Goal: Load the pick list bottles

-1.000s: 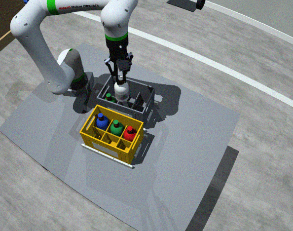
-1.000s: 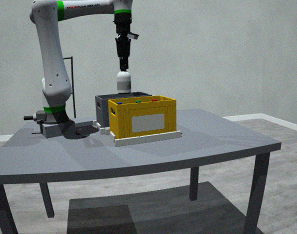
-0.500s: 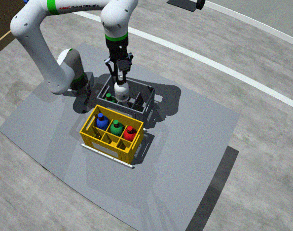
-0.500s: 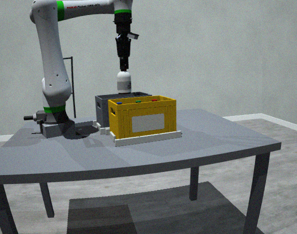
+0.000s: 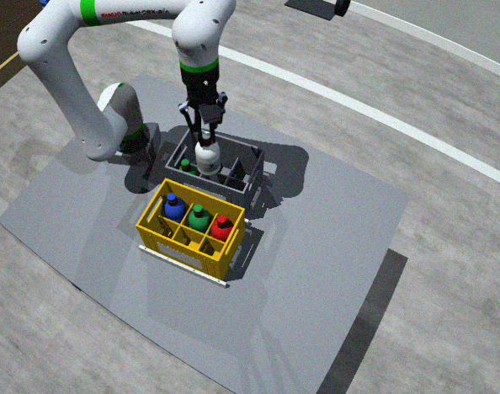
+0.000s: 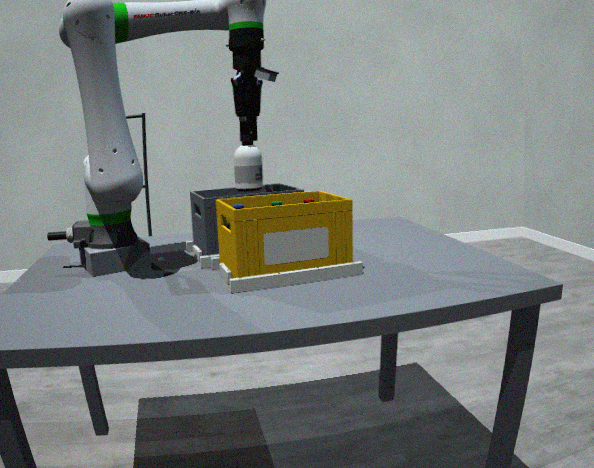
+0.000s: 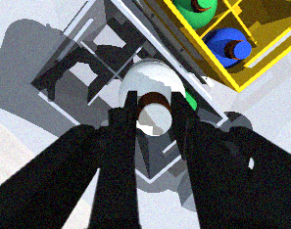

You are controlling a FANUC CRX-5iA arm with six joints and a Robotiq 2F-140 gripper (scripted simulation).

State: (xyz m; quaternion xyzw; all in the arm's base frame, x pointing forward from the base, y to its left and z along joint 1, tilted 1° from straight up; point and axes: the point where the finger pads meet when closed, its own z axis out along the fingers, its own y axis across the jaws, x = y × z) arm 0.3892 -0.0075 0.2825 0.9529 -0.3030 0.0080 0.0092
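Right now the white-labelled bottle is 8 cm below my hand. The rest, counted from my hand: green bottle (5 cm ahead, 13 cm to the right, 26 cm below); then blue bottle (4 cm behind, 14 cm to the right, 26 cm below); then grey crate (1 cm behind, 4 cm to the left, 26 cm below).
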